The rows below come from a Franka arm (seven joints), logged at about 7 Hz.
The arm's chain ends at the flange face. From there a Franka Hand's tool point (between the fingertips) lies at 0.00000 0.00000 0.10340 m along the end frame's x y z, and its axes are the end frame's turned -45 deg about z.
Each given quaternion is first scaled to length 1.
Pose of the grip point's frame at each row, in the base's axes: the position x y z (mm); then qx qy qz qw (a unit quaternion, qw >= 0):
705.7, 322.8, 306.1, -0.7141, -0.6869, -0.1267, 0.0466
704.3, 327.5, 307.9, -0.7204, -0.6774, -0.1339, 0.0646
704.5, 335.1, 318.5, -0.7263, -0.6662, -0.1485, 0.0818
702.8, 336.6, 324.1, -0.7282, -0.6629, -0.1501, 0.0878
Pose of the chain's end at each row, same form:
693.6, 297.9, 405.7, -0.9226, -0.3613, -0.0992, 0.0915
693.4, 299.1, 406.7, -0.9248, -0.3502, -0.0990, 0.1109
693.5, 302.4, 416.0, -0.9259, -0.3375, -0.1059, 0.1324
692.2, 302.8, 421.2, -0.9265, -0.3338, -0.1051, 0.1386

